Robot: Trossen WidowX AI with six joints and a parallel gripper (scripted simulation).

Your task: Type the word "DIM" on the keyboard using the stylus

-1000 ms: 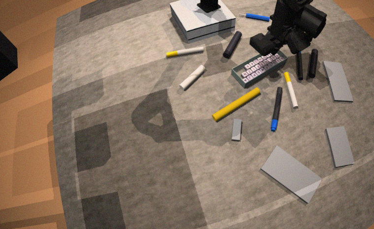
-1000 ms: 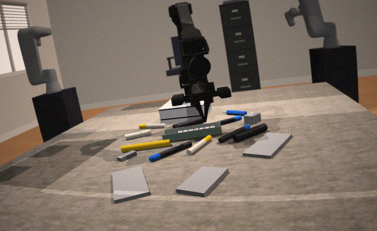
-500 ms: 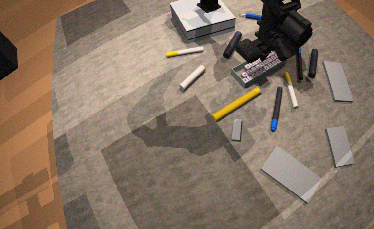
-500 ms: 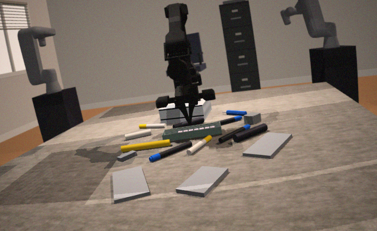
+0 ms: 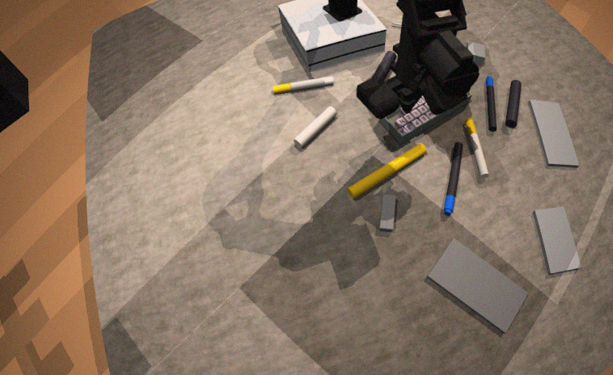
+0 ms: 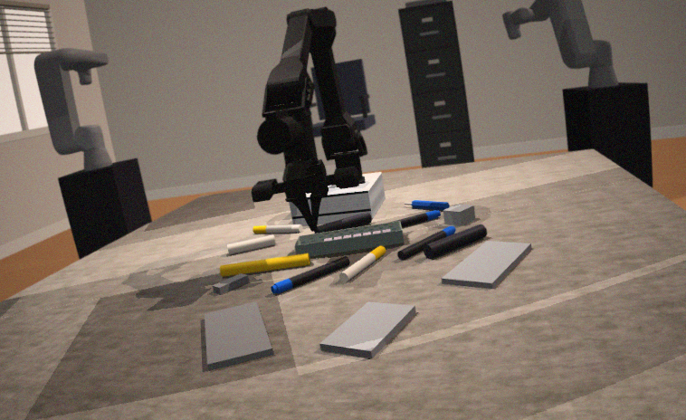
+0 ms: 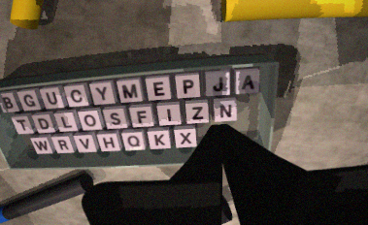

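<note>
The D key is 12 cm to the left of my gripper tip and 3 cm below it. Round my gripper tip: yellow cylinder: 6 cm ahead, 9 cm to the right, 3 cm below; then blue stylus: 21 cm behind, 21 cm to the left, 3 cm below; then small grey cube: 5 cm behind, 27 cm to the left, 3 cm below.
</note>
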